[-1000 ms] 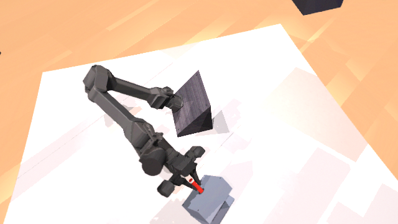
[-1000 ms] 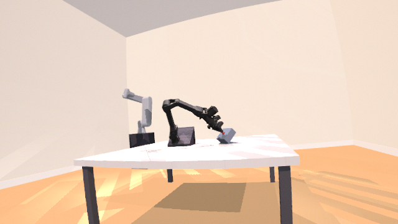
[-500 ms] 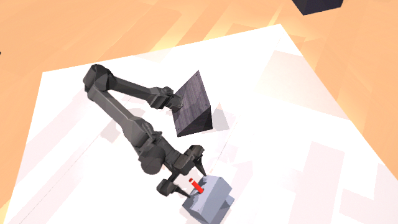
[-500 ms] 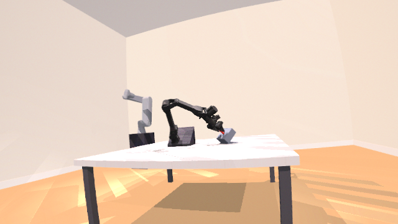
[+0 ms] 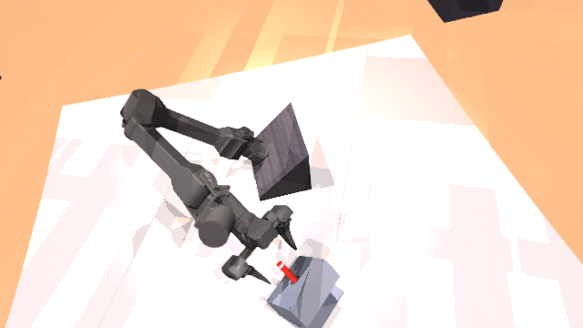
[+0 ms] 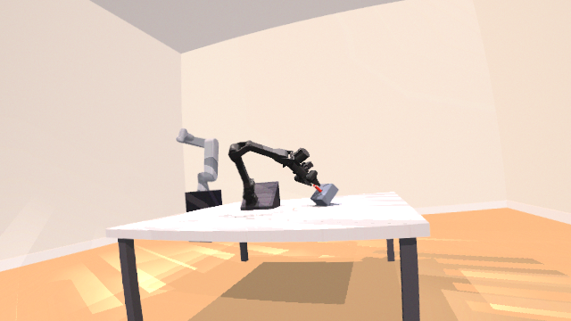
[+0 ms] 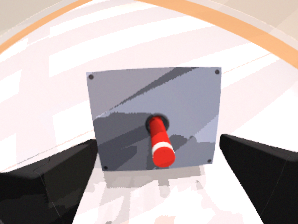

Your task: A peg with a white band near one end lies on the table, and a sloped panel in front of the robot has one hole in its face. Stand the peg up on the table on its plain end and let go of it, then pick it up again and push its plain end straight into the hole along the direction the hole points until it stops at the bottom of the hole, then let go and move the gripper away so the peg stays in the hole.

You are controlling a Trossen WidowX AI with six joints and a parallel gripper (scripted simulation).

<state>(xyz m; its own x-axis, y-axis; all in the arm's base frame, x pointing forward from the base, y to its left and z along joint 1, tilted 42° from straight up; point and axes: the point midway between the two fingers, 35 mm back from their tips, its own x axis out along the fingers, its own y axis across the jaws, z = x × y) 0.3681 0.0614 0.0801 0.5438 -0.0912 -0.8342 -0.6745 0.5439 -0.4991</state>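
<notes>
My gripper tip is 10 mm above the red peg. Round my gripper tip: sloped panel: 50 mm below, 40 mm ahead, 30 mm to the left.
</notes>
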